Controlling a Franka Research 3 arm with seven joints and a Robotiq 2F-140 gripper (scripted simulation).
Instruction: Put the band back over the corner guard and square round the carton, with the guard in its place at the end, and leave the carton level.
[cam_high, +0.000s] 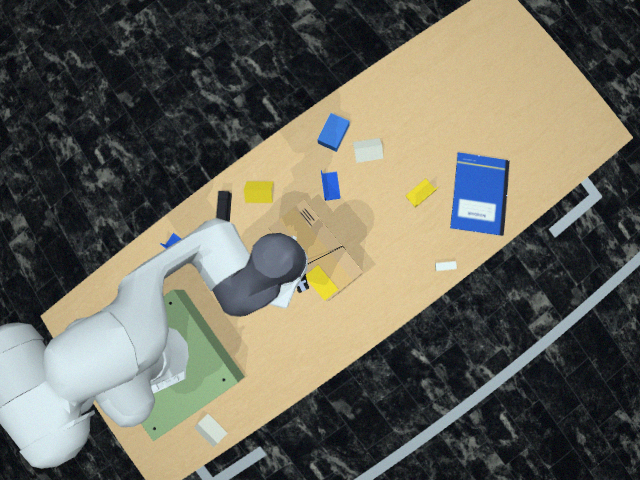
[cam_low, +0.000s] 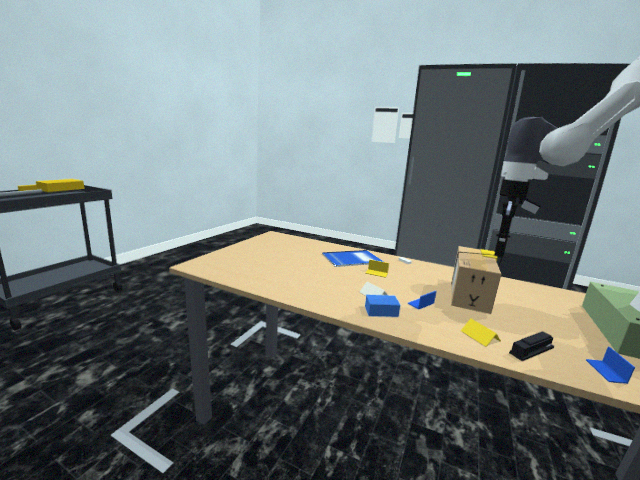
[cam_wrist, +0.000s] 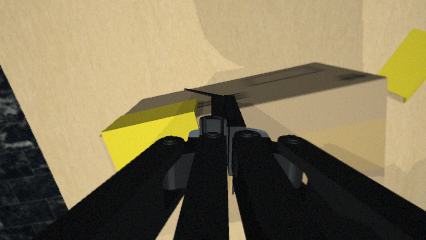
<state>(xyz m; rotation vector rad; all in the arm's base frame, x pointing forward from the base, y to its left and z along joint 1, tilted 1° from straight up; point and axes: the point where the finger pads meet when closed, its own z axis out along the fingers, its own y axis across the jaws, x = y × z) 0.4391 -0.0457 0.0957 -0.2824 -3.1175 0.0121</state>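
Right now the yellow corner guard is 10 mm ahead of my hand, 60 mm to the right of it and 60 mm below it. Also, from my hand: brown carton 60 mm ahead, 10 mm to the left, 120 mm below; then blue box 310 mm ahead, 270 mm to the left, 170 mm below.
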